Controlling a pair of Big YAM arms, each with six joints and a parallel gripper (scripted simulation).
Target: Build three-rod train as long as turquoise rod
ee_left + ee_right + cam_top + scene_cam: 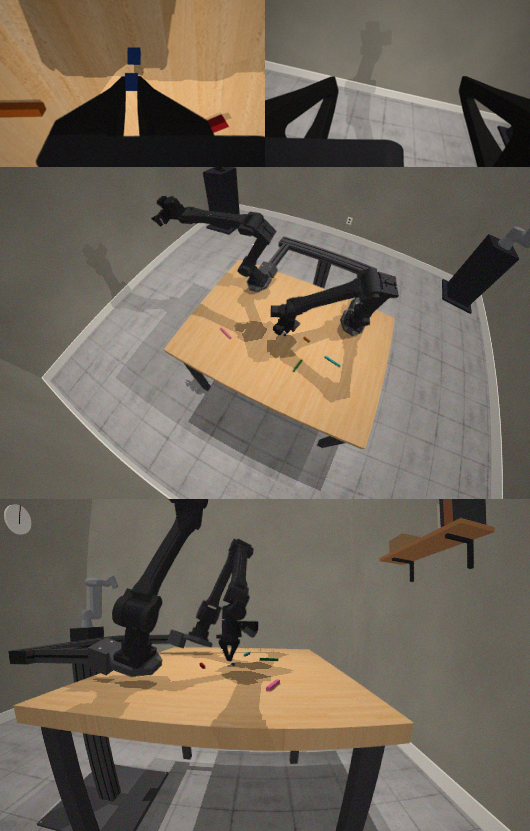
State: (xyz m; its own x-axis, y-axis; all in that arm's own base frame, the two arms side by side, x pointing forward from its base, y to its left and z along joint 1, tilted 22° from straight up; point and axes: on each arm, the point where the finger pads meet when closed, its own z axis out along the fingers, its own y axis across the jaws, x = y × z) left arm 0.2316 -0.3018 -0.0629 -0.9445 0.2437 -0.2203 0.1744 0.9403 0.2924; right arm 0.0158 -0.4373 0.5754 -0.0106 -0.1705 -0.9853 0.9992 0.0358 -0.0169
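The green rod lies 150 mm ahead of my left hand, 140 mm to the left of it and 20 mm below it. Round my left hand: red rod: 90 mm behind, 50 mm to the right, 20 mm below; turquoise rod: 40 mm ahead, 290 mm to the left, 20 mm below; orange rod: 20 mm behind, 110 mm to the left, 20 mm below.
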